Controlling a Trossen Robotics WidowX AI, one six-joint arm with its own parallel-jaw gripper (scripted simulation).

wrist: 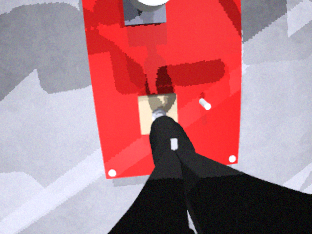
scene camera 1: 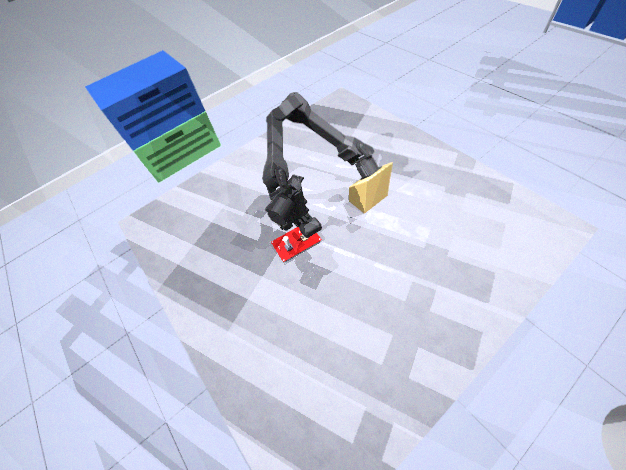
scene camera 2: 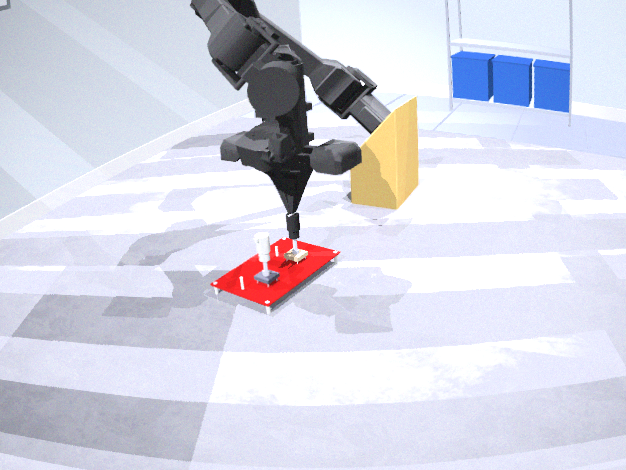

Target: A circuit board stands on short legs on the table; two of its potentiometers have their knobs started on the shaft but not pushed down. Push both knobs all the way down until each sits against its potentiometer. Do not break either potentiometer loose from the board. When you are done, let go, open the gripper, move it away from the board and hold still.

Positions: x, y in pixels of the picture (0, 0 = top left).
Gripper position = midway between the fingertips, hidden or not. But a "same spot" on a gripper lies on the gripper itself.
Scene:
gripper: wrist; scene camera 1 302, 227; scene camera 2
same spot on gripper: [wrist: 183, 181] = [scene camera 2: 287, 201]

